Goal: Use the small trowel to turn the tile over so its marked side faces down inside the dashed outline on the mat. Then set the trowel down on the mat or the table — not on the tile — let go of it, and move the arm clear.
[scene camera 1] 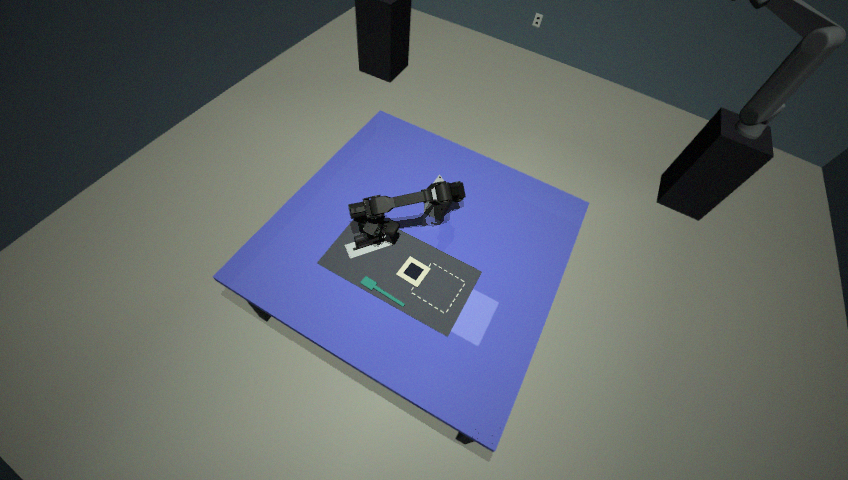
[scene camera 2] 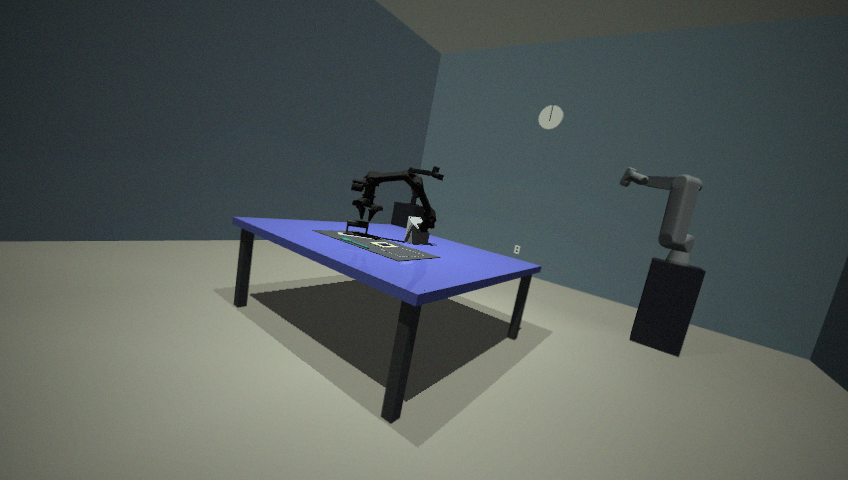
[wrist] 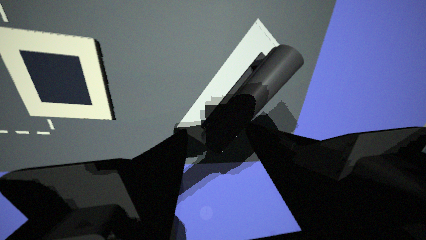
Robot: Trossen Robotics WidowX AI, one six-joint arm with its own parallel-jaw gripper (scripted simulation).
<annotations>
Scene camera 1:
dark mat: 439,288
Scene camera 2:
dark mat: 402,253
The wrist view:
my gripper: 216,130
dark mat: 156,66
</annotations>
